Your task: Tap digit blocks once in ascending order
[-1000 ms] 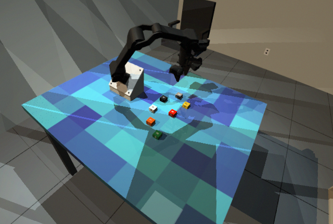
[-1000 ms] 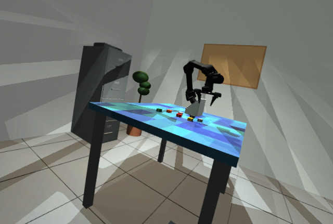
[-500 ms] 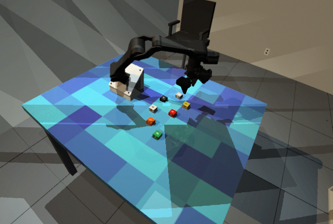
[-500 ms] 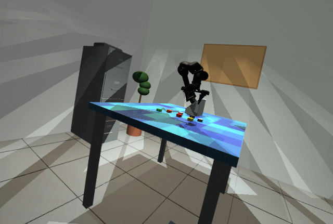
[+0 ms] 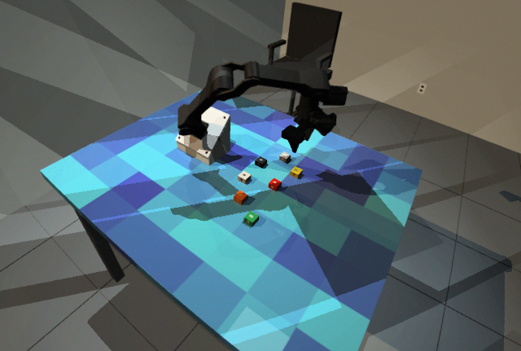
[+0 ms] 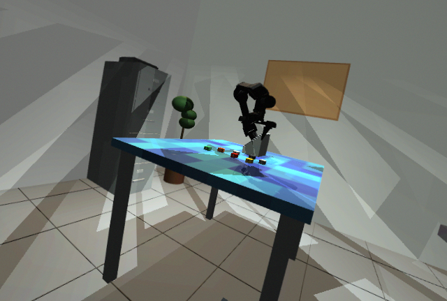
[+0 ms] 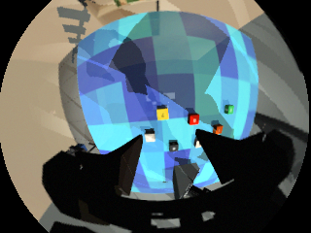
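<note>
Now: the red block 20 mm behind my gripper tip, 100 mm to the right of it and 110 mm below it. Also, from my gripper tip: black block: 130 mm behind, 30 mm to the right, 110 mm below; then yellow block: 110 mm below; then grey block: 70 mm behind, 50 mm to the left, 110 mm below.
</note>
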